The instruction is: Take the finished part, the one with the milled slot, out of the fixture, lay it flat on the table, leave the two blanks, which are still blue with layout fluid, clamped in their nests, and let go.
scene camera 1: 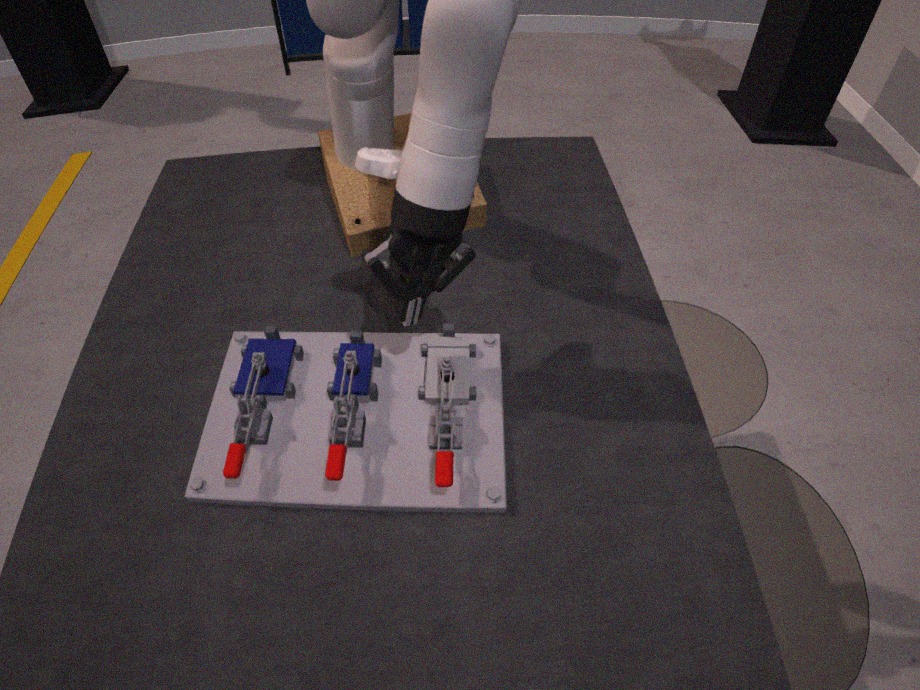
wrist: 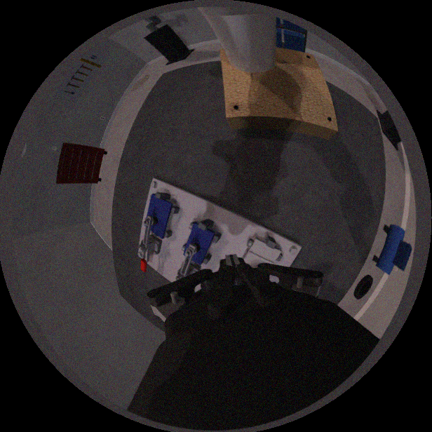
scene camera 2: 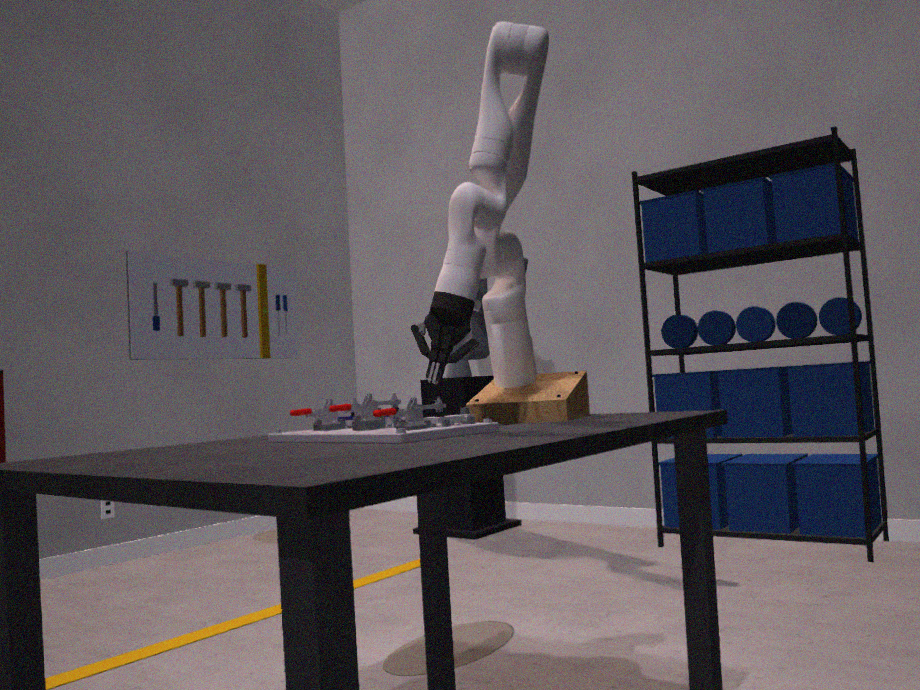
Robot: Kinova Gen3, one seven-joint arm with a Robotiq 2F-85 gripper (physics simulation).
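Frame: origin at the arm's base, x ahead, y left, z up, level; millimetres.
Where they show: gripper, between the fingertips: (scene camera 1: 406, 321) (scene camera 2: 432, 383); arm's base, origin of its link: (scene camera 2: 515, 381).
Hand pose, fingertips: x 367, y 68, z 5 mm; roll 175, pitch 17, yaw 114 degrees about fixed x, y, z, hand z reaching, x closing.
Things, the pixels of their centre, and the offset from my fingertips. Level surfaces: height alone.
- bare-metal part with the slot, middle of its body: (scene camera 1: 448, 368) (scene camera 2: 445, 419) dx +23, dy +45, dz -63 mm
- white fixture plate, middle of its body: (scene camera 1: 353, 413) (scene camera 2: 380, 432) dx +67, dy -69, dz -81 mm
- left blank, middle of its body: (scene camera 1: 266, 368) dx +12, dy -175, dz -60 mm
- middle blank, middle of its body: (scene camera 1: 354, 371) dx +25, dy -66, dz -58 mm
- dark table, height of its surface: dz -89 mm
The bare-metal part with the slot (scene camera 1: 460, 385) (wrist: 265, 249) sits in the right nest of the white fixture plate (scene camera 1: 397, 475) (wrist: 225, 218), with that nest's toggle clamp (scene camera 1: 445, 415) over it and its red handle toward the front. Two blue blanks sit in the other nests under their clamps: the left blank (scene camera 1: 277, 366) (wrist: 160, 215) and the middle blank (scene camera 1: 363, 375) (wrist: 201, 243). My gripper (scene camera 1: 411, 311) (scene camera 2: 433, 372) (wrist: 230, 261) is shut and empty. It hangs above the back edge of the plate, between the middle and right nests. In the wrist view it hides the right clamp.
The arm stands on a wooden base block (scene camera 1: 361, 200) (scene camera 2: 529, 397) (wrist: 277, 95) behind the fixture. The plate lies on the dark table (scene camera 1: 594, 519) (scene camera 2: 222, 467). Clamp arms and red handles (scene camera 1: 234, 460) (scene camera 1: 335, 461) (scene camera 1: 444, 469) rise above the plate. Small locating posts surround each nest.
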